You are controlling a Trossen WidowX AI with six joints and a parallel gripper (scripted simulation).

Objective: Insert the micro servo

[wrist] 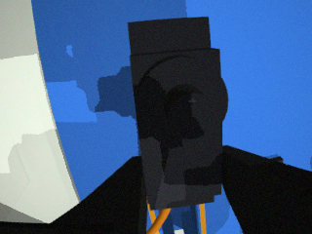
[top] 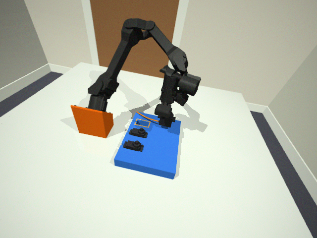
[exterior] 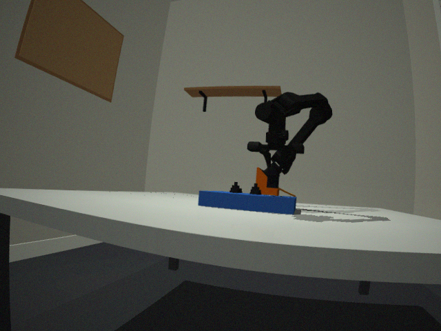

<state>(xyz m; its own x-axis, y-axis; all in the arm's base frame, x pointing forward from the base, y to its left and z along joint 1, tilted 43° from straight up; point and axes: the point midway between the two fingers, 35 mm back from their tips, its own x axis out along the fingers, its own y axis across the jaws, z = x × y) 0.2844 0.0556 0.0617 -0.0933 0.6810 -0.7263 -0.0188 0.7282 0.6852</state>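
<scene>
The blue deck lies 2 cm ahead of my gripper tip, 7 cm to the right of it and 10 cm below it.
</scene>
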